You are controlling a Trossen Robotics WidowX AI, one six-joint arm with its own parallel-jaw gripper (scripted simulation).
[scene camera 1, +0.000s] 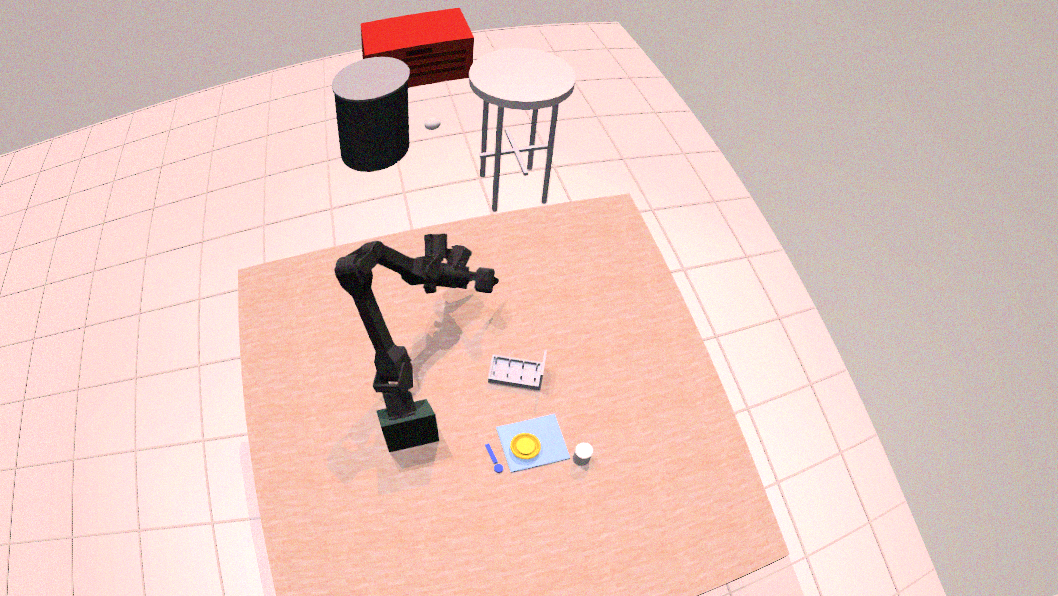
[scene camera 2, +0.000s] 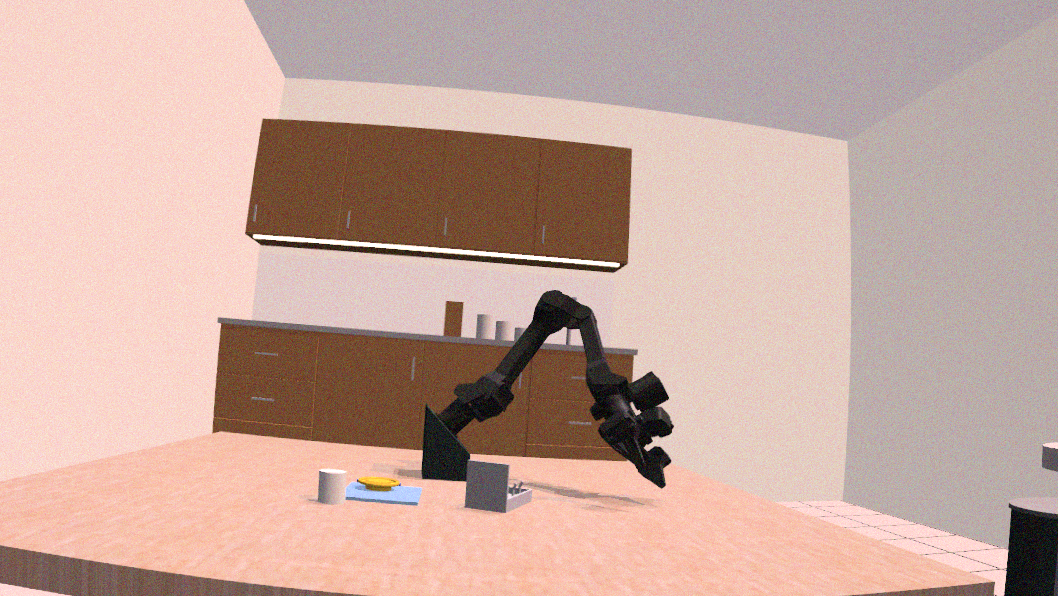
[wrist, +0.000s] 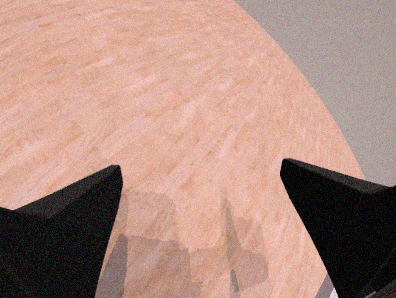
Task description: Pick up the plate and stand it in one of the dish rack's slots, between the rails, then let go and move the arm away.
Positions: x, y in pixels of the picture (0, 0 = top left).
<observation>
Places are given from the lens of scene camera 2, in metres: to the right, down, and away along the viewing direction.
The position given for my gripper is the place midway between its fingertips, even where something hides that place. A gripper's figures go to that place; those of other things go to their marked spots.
my gripper [scene camera 2: 653, 477]: 0.22, 0.32, 1.19
grey dish rack [scene camera 2: 487, 488]: -0.07, 0.31, 1.09
white cup [scene camera 2: 332, 483]: -0.30, 0.29, 1.02
</observation>
